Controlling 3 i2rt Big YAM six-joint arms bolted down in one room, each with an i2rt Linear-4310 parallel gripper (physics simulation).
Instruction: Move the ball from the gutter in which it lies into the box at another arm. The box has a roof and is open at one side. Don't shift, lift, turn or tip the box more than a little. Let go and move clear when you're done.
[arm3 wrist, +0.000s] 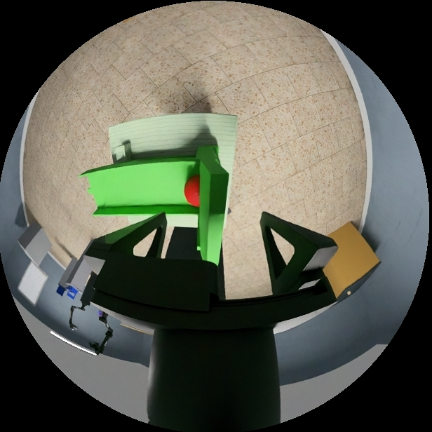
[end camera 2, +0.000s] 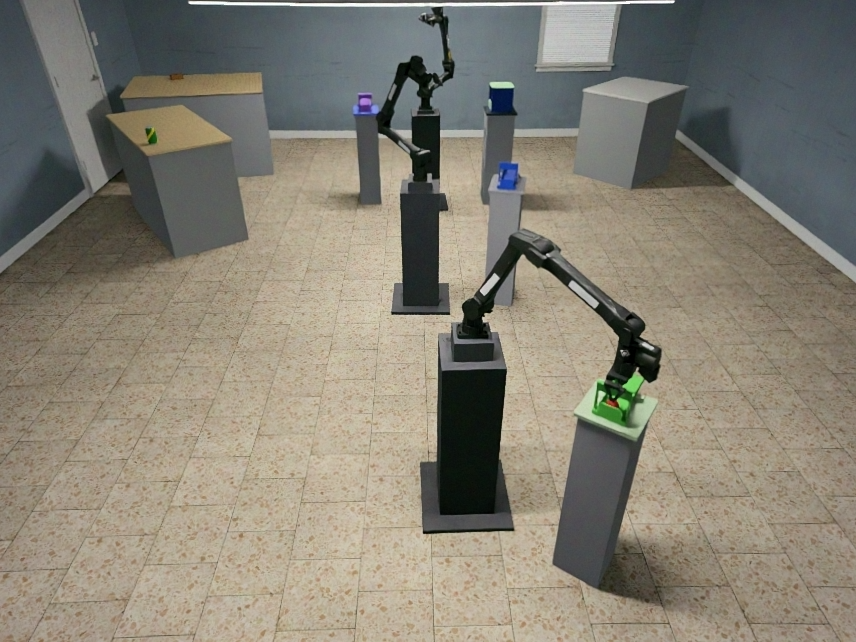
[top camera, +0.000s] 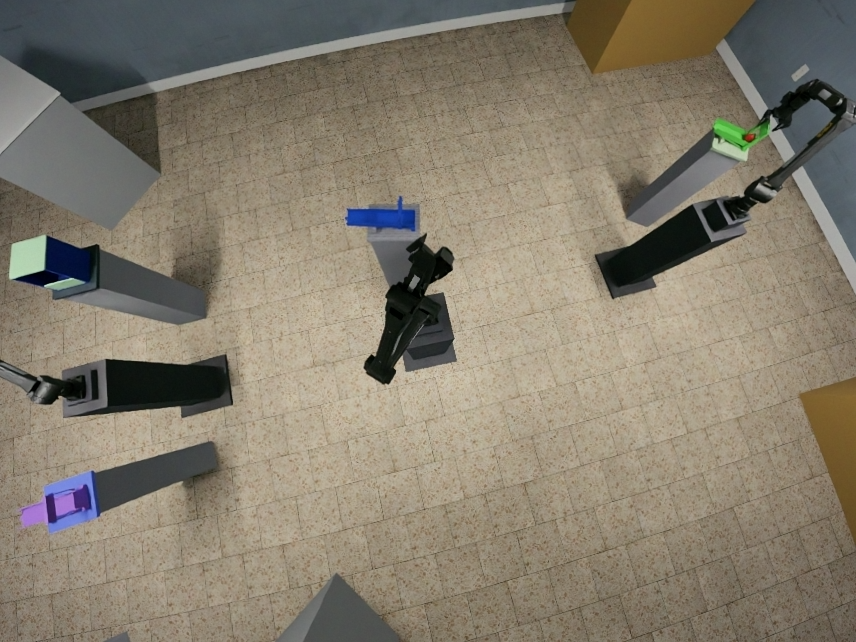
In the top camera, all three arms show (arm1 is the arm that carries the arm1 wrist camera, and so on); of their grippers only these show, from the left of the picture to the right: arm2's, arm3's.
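Observation:
The red ball (arm3 wrist: 192, 191) (end camera 2: 611, 402) (top camera: 749, 137) lies in the green gutter (arm3 wrist: 142, 187) (end camera 2: 610, 413) (top camera: 728, 131), against its upright green wall (arm3 wrist: 214, 200). Arm3's gripper (arm3 wrist: 214, 215) (top camera: 772, 124) is open, its fingers wide apart on either side of that wall; the ball is not between the fingertips. In the end camera, the nearest arm's gripper (end camera 2: 612, 391) is low over the gutter. The dark blue box (end camera 2: 500, 98) (top camera: 67, 261) with a pale green roof stands on a far pedestal. Arm2's gripper (top camera: 417, 243) is too small to judge. Arm1's gripper does not show in the top camera.
A blue gutter (end camera 2: 508, 176) (top camera: 380, 218) stands on the middle pedestal, close to arm2. A purple gutter (end camera 2: 364, 102) (top camera: 67, 502) stands on a blue top at the far left. Grey blocks (end camera 2: 625, 131) (top camera: 76, 158) and an ochre block (arm3 wrist: 350, 260) (top camera: 649, 34) stand around the room.

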